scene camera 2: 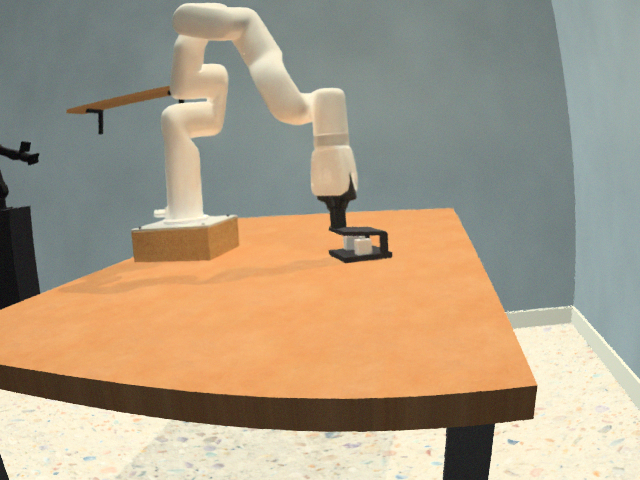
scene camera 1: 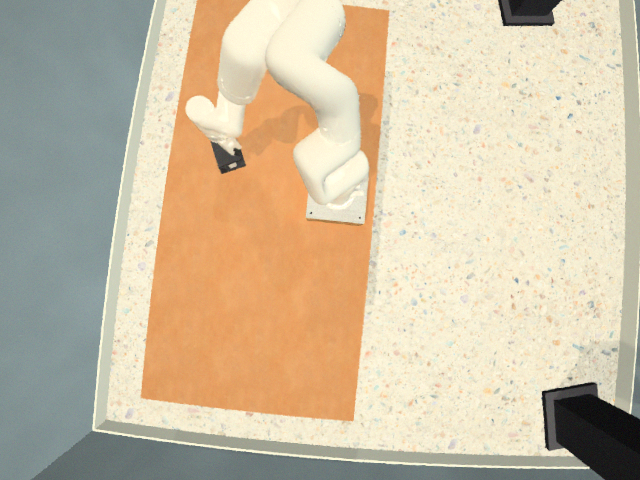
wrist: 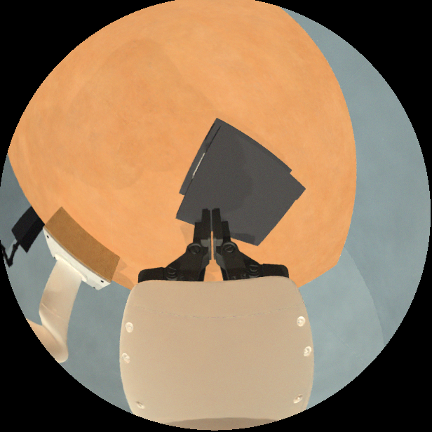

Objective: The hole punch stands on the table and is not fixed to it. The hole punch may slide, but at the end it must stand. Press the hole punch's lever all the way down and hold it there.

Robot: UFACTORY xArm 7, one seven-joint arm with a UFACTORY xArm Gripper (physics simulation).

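Pixels of known places: gripper, fingertip midpoint: [scene camera 2: 338,227] [scene camera 1: 234,152]; arm's base, link origin: [scene camera 2: 186,221].
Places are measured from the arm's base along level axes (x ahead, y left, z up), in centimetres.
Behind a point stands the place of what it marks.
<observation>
The black hole punch [scene camera 1: 223,156] @[x 42.9, y -19.6, z -2.5 cm] [scene camera 2: 364,255] @[x 42.7, y -27.8, z -7.2 cm] [wrist: 235,185] stands upright with its base flat on the orange table [scene camera 1: 248,310] @[x 39.6, y 42.1, z -8.3 cm] [scene camera 2: 289,330] @[x 28.9, y -74.5, z -8.3 cm] [wrist: 125,100]. Its lever [scene camera 2: 361,230] @[x 42.7, y -24.7, z -2.4 cm] [wrist: 240,170] lies about level over the base, above white blocks [scene camera 2: 362,245] @[x 42.5, y -27.1, z -5.2 cm]. A gap shows between the lever plate and the base. My gripper [scene camera 2: 337,227] @[x 38.2, y -20.6, z -2.0 cm] [wrist: 211,219] is shut with nothing between its fingers. Its fingertips are at the top of the lever, near the free end away from the upright hinge post [scene camera 2: 384,242] @[x 47.1, y -26.7, z -4.9 cm]. In scene camera 1 the arm hides the fingertips.
The arm's base box [scene camera 1: 336,214] @[x 1.2, y 7.9, z 0.0 cm] [scene camera 2: 170,245] @[x -2.0, y -11.8, z -4.4 cm] [wrist: 82,245] stands on the table to one side of the punch. A wooden shelf [scene camera 2: 124,99] is on the wall behind. A black stand [scene camera 2: 18,253] is at the far left in scene camera 2.
</observation>
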